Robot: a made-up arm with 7 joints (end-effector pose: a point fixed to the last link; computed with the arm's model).
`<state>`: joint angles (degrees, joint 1 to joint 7).
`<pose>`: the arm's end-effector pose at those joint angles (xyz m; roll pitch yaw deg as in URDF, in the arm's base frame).
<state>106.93 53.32 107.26 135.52 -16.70 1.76 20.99</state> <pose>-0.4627 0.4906 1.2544 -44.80 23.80 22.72</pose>
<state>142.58 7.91 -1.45 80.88 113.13 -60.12 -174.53</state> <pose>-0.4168 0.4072 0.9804 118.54 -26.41 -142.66</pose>
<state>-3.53 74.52 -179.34 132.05 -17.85 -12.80 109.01</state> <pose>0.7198 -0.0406 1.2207 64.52 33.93 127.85</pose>
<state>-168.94 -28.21 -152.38 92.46 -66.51 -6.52 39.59</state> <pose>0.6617 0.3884 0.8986 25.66 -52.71 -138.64</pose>
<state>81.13 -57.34 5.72 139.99 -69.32 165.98 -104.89</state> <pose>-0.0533 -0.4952 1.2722 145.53 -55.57 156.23</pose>
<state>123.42 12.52 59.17 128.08 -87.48 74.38 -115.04</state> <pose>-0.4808 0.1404 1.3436 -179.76 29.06 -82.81</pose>
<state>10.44 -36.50 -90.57 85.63 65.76 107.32 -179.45</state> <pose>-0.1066 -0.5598 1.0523 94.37 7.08 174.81</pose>
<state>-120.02 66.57 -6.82 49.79 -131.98 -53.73 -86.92</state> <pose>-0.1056 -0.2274 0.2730 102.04 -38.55 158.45</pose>
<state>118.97 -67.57 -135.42 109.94 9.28 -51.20 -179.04</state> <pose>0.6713 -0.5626 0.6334 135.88 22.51 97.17</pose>
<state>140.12 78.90 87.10 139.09 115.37 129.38 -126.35</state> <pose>-0.7225 0.3140 0.8565 119.75 61.96 149.78</pose>
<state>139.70 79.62 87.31 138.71 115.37 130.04 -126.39</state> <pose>-0.7221 0.3179 0.8465 121.09 62.15 150.75</pose>
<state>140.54 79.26 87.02 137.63 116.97 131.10 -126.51</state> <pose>-0.7288 0.2991 0.8474 124.16 61.93 155.08</pose>
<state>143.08 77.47 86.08 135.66 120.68 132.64 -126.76</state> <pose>-0.7426 0.2498 0.8621 129.17 61.20 163.51</pose>
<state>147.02 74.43 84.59 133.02 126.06 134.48 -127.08</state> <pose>-0.7563 0.1744 0.8875 134.91 60.04 174.44</pose>
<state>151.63 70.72 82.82 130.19 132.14 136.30 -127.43</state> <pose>-0.7615 0.0869 0.9169 140.15 58.84 -174.42</pose>
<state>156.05 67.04 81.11 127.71 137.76 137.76 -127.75</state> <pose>-0.7561 0.0052 0.9447 144.07 57.90 -165.04</pose>
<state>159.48 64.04 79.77 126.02 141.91 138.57 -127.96</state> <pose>-0.7453 -0.0557 0.9672 146.24 57.32 -158.73</pose>
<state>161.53 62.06 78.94 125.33 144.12 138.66 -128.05</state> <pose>-0.7358 -0.0893 0.9836 146.64 57.05 -155.91</pose>
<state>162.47 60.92 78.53 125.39 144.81 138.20 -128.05</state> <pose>-0.7302 -0.1023 0.9957 145.79 56.96 -155.64</pose>
